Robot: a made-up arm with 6 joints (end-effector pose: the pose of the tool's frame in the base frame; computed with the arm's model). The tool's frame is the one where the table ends. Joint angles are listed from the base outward.
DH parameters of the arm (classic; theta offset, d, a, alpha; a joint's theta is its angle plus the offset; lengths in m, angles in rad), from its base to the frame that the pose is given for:
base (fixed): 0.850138 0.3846 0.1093 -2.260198
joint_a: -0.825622 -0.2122 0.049 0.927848
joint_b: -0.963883 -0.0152 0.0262 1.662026
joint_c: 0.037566 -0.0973 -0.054 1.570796
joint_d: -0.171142 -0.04 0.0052 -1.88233
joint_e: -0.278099 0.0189 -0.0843 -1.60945
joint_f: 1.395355 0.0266 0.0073 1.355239
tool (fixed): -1.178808 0.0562 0 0
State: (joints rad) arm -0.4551 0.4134 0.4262 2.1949 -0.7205 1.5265
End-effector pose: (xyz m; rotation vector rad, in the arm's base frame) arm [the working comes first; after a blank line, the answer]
Working (the frame after each row of the table, in the pose's form):
after base (fixed): 0.0721 0.0821 0.3846 -2.0955 -0.9486 0.4474
after joint_a: 0.1820 0.0043 0.5558 -0.4817 -1.7580 0.6403
after joint_b: 0.1906 0.0102 0.5842 1.1634 -1.1146 1.6232
after joint_c: 0.2021 0.1037 0.5248 -1.2868 -0.3962 -2.6908
after joint_d: 0.1748 0.0876 0.4999 -2.3530 1.4280 -0.0264
after joint_e: 0.0966 0.1038 0.4670 1.8574 -0.2420 0.0867
after joint_f: 0.0876 0.0789 0.4593 0.0158 -0.7882 2.9756

0.0872 0.0511 0.5081 0.3449 -0.4940 1.8490
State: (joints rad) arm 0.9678 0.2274 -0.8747 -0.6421 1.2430 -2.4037
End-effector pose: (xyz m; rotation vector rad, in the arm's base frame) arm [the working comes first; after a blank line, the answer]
Working (the frame after each row of the table, in the pose's form):
after base (fixed): 0.0721 0.0821 0.3846 -2.0955 -0.9486 0.4474
after joint_a: 0.2305 0.0076 0.5142 -1.3085 -0.4197 0.7129
after joint_b: 0.2585 0.0082 0.5256 0.5259 -0.4804 0.6587
after joint_c: 0.2305 0.0769 0.4426 2.2231 -0.3145 0.0669
after joint_d: 0.2374 0.1096 0.4653 0.3711 0.5260 0.2145
after joint_e: 0.2140 0.0269 0.4744 -0.8138 -0.6180 1.0318
after joint_f: 0.1980 0.0365 0.4947 0.8686 -0.6426 0.6595

0.1848 -0.0107 0.5223 1.0655 -0.0507 -0.4057
